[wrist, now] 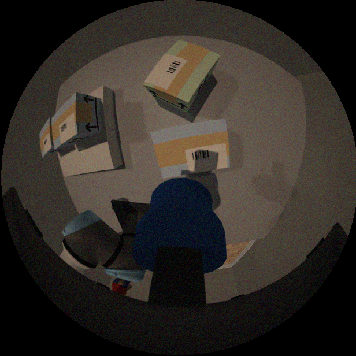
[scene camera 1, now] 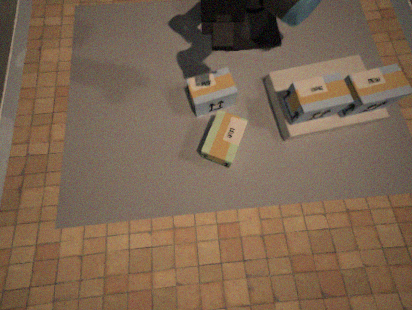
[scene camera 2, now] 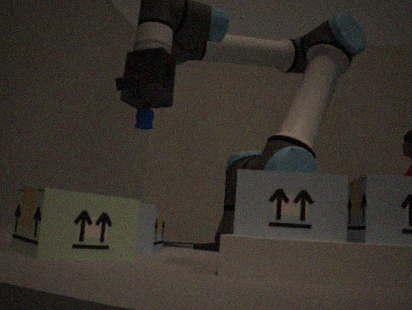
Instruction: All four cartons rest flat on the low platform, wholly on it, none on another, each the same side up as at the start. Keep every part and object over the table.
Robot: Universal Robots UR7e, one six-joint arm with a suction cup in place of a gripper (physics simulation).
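Where they show: end effector, tool point: point(scene camera 2: 143, 127); arm's base, origin of the base link: point(scene camera 1: 246, 23).
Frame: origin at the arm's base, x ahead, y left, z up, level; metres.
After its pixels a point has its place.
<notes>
A blue carton with an orange band point(scene camera 1: 212, 92) @[x 0.364, y -0.120, z 0.076 m] point(scene camera 2: 146, 227) @[x 0.361, y -0.052, z 0.034 m] point(wrist: 192, 145) stands upright on the table. A green carton point(scene camera 1: 222, 137) @[x 0.511, y -0.082, z 0.075 m] point(scene camera 2: 90, 225) @[x 0.522, y -0.031, z 0.034 m] point(wrist: 185, 70) stands upright close beside it, turned at an angle. Two more blue cartons, the left one point(scene camera 1: 322, 97) @[x 0.394, y 0.188, z 0.123 m] point(scene camera 2: 290, 205) @[x 0.423, y 0.203, z 0.079 m] point(wrist: 77, 122) and the right one point(scene camera 1: 377, 87) @[x 0.357, y 0.338, z 0.123 m] point(scene camera 2: 387, 210) @[x 0.403, y 0.320, z 0.078 m] point(wrist: 46, 140), stand upright side by side on the low platform point(scene camera 1: 320, 71) @[x 0.239, y 0.245, z 0.037 m] point(scene camera 2: 300, 255) @[x 0.457, y 0.224, z 0.020 m] point(wrist: 95, 160). Whether the right one's base is wholly on it is unclear. My blue suction gripper point(scene camera 2: 144, 120) point(wrist: 181, 200) is open and empty, high above the table near the off-platform blue carton.
The arm's base point(scene camera 2: 240, 182) @[x 0.071, y -0.006, z 0.152 m] stands behind the cartons. The grey table top point(scene camera 1: 125, 150) @[x 0.545, y -0.402, z -0.011 m] ends at tiled floor point(scene camera 1: 200, 260). A person in red point(scene camera 2: 408, 150) point(wrist: 120, 286) shows partly in the background.
</notes>
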